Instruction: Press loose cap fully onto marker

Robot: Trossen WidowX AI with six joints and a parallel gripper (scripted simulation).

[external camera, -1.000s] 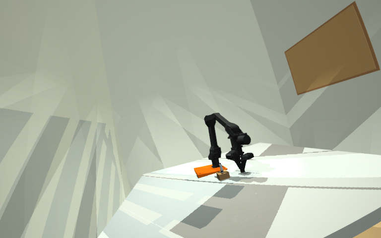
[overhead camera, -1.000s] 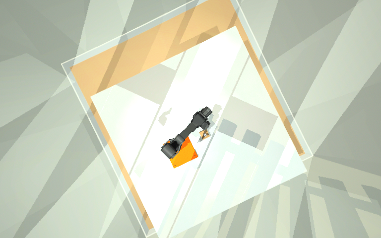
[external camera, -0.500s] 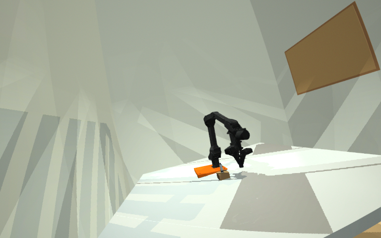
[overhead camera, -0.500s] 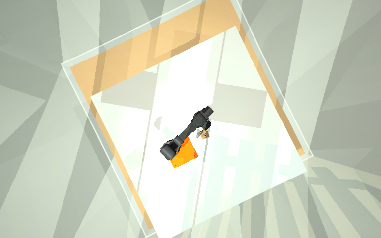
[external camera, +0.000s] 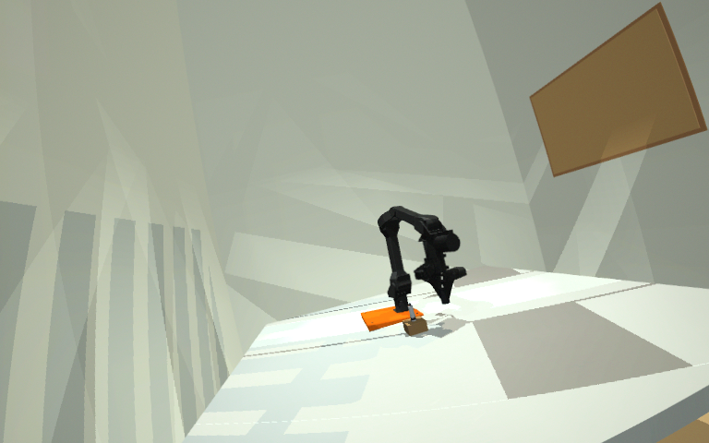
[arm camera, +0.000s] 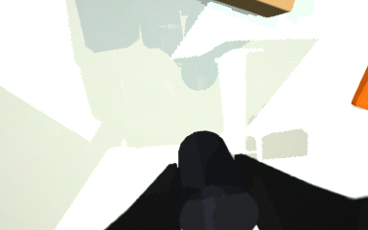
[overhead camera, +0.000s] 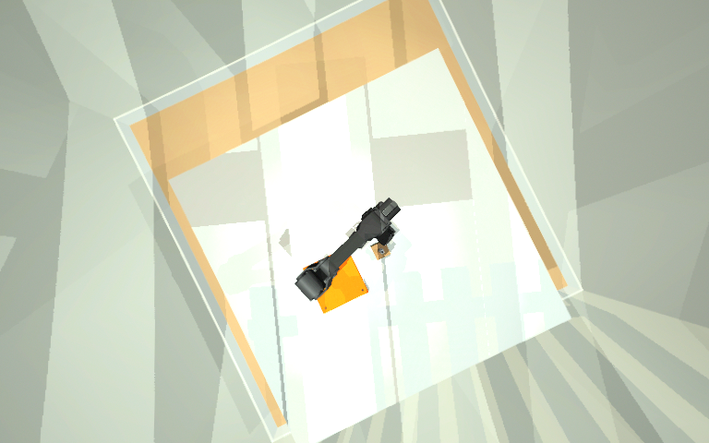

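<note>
My gripper tip is 120 mm to the left of the holder block, 60 mm above it and 10 mm past it. Round my gripper tip: marker cap (10 mm above).
</note>
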